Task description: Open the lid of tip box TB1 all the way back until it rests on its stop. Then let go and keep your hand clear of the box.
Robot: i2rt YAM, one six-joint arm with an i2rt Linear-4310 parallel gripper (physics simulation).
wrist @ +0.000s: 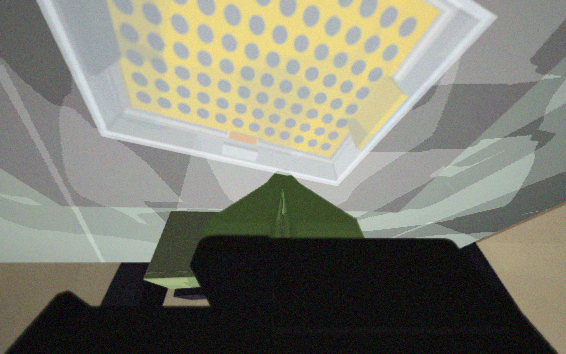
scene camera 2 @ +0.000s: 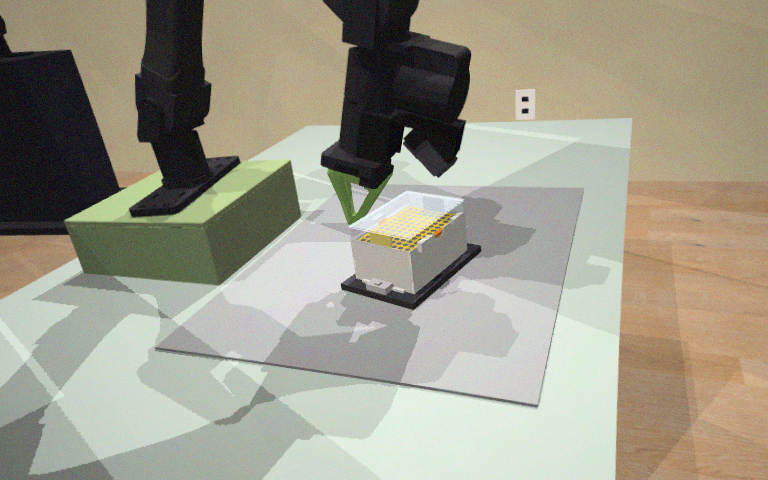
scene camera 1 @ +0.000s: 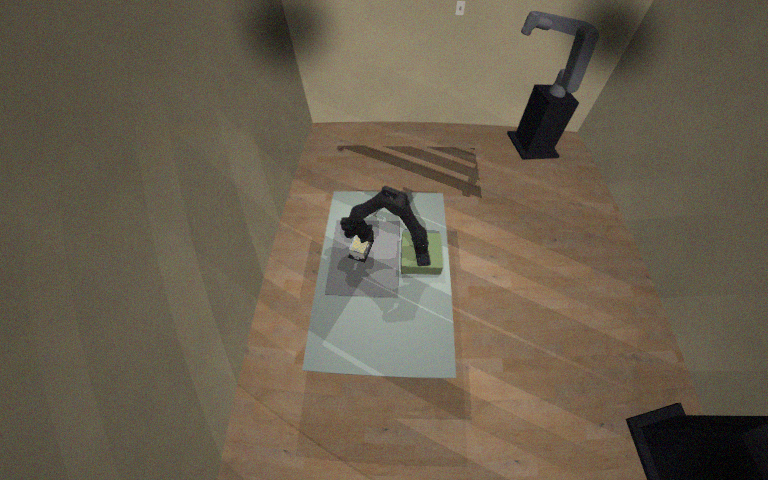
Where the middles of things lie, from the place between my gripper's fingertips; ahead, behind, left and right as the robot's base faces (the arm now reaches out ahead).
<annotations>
Now: the tip box lid [scene camera 2: 402,222] 7 cm ahead of my hand and 1 cm above it. Also, from my hand: grey mat [scene camera 2: 486,332]: 7 cm below, 5 cm to the left, 5 cm ahead; white tip box TB1 [scene camera 2: 406,279]: 7 cm ahead, 2 cm below.
</annotations>
